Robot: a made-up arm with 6 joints.
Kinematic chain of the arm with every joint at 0, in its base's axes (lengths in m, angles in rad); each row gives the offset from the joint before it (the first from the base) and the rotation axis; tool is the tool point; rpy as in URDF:
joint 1: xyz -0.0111 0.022 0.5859 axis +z
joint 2: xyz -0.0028 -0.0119 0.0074 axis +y
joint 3: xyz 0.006 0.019 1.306 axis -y
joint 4: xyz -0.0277 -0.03 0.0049 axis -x
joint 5: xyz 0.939 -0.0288 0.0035 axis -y
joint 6: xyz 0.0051 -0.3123 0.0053 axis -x
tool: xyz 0.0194 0.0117 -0.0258 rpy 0 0 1.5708
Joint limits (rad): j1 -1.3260..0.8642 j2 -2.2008..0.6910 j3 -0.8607..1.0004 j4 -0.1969..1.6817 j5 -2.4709..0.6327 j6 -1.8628..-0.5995
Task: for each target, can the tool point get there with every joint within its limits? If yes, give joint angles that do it. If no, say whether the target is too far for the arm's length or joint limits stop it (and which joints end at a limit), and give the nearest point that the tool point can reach.
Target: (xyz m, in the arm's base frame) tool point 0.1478 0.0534 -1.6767
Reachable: no: joint limits stop it (at a limit: joint 1, joint 2, joint 3, joint 4, joint 5, joint 6) | nearest point -0.4706 1.8937 -0.5438 | short by 2.248 m
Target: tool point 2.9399 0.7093 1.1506
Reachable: no: too far | nearest point 1.7559 0.4335 1.3972 | short by 1.240 m
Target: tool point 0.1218 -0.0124 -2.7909
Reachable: no: too far | nearest point -1.2358 -1.4663 -0.5451 | short by 3.000 m
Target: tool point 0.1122 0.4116 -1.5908
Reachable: no: joint limits stop it (at a limit: joint 1, joint 2, joint 3, joint 4, joint 5, joint 6) | nearest point -0.4706 1.8937 -0.5438 | short by 1.906 m
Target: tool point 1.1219 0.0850 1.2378
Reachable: yes | joints 0.3580 0.2928 -0.4309 0.0763 -0.6793 -0.7655
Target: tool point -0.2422 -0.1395 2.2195
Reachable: yes | joints 0.1140 -0.7781 -0.2928 1.2796 -1.2566 -0.7258
